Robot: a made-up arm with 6 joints. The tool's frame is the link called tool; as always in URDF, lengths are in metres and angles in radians. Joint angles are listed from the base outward. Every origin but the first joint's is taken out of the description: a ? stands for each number. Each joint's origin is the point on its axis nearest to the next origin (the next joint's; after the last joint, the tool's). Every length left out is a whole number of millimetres.
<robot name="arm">
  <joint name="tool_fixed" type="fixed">
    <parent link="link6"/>
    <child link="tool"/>
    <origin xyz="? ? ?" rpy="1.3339 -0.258 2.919"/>
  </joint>
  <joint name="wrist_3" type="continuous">
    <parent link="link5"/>
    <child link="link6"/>
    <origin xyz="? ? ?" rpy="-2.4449 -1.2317 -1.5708"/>
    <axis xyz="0 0 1"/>
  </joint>
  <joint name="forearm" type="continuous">
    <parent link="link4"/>
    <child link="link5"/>
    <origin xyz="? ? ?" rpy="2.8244 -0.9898 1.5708"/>
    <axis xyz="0 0 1"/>
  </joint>
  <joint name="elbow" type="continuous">
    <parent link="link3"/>
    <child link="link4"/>
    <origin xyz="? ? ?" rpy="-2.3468 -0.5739 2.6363"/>
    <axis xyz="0 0 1"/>
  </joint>
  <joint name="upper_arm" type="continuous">
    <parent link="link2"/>
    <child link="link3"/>
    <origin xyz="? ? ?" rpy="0.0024 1.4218 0"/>
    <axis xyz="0 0 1"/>
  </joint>
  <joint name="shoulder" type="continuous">
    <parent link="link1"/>
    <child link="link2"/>
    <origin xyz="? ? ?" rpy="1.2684 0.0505 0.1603"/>
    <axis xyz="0 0 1"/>
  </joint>
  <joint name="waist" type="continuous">
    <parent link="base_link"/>
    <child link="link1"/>
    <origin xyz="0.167 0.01 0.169" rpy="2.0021 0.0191 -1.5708"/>
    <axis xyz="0 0 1"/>
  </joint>
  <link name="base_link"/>
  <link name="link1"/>
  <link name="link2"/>
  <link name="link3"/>
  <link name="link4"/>
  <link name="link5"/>
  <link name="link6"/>
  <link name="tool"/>
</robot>
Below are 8 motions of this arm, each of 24 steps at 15 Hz.
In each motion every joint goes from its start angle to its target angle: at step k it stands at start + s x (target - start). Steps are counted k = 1, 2, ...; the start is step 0. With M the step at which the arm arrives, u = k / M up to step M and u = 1 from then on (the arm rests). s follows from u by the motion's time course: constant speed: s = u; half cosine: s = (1 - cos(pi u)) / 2; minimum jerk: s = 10 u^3 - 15 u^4 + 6 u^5.
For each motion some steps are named. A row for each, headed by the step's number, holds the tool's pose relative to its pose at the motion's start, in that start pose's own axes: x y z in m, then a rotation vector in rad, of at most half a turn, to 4 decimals.
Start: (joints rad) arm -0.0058 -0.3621 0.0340 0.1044 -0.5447 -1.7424
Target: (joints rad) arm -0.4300 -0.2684 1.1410 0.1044 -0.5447 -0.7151
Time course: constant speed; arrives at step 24
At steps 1, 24:
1: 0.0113 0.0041 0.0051 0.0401 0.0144 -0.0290
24: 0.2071 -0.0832 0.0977 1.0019 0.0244 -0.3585

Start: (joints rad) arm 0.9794 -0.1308 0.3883 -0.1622 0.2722 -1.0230
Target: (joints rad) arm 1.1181 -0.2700 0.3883 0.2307 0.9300 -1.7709
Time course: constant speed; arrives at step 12
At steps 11, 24:
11: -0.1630 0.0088 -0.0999 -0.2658 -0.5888 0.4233
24: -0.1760 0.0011 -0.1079 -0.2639 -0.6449 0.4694

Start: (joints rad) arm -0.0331 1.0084 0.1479 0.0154 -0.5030 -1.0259
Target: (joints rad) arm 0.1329 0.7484 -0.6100 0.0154 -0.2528 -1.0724
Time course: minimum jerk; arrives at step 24
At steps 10, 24:
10: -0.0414 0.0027 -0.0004 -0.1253 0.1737 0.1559
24: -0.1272 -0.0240 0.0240 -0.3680 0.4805 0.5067

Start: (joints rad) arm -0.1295 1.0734 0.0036 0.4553 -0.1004 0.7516
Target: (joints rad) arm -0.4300 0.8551 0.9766 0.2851 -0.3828 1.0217
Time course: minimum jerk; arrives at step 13
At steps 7, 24:
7: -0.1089 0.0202 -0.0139 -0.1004 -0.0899 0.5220
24: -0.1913 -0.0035 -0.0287 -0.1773 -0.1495 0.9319

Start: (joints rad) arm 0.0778 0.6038 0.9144 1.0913 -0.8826 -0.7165
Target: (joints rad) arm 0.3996 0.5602 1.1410 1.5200 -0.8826 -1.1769
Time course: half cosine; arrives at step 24
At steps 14, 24:
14: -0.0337 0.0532 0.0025 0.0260 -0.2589 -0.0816
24: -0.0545 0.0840 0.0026 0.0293 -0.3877 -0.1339

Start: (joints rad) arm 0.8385 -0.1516 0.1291 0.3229 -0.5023 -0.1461
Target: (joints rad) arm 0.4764 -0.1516 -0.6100 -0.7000 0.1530 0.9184
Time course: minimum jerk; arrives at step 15
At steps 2, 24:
2: -0.0004 0.0017 -0.0033 -0.0129 0.0270 0.0175
24: -0.1758 0.0725 -0.1983 -0.8025 1.2310 0.7773

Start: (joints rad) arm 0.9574 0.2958 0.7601 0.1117 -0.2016 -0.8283
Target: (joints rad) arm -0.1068 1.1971 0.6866 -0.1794 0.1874 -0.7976
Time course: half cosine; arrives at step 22
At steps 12, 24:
12: 0.0035 0.0168 -0.1136 -0.4171 0.1721 -0.2550
24: -0.0715 0.0277 -0.1690 -0.7043 0.5258 -0.2763

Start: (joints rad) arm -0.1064 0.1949 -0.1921 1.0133 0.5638 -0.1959
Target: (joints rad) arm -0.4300 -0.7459 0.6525 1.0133 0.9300 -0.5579
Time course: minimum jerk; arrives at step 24
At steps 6, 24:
6: -0.0534 0.0263 -0.0185 -0.0680 -0.1240 0.0935
24: -0.4777 -0.0801 -0.2535 -0.0642 -1.2652 0.9586

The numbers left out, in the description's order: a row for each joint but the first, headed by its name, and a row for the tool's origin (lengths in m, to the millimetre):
tool: 0.124 0.088 0
wrist_3: 0.106 -0.2 0
forearm: 0.042 -0.033 0
elbow: -0.18 -0.144 0
upper_arm: -0.1 -0.072 0
shoulder: 0.077 -0.024 0

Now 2 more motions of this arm.
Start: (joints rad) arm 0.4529 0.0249 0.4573 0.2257 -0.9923 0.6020
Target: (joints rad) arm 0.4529 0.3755 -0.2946 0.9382 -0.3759 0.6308
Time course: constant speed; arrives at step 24
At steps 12, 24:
12: 0.0427 -0.0675 0.0183 0.2238 -0.1122 -0.6603
24: 0.0483 -0.2002 0.0304 0.5731 -0.0990 -1.2714

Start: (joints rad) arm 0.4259 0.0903 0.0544 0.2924 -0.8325 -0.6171
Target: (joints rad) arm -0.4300 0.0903 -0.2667 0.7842 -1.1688 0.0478
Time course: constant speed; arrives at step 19
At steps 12, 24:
12: 0.0978 -0.1059 -0.0543 0.5516 0.9115 -0.5270
24: 0.0647 -0.1704 -0.1478 0.8784 1.3744 -0.8359

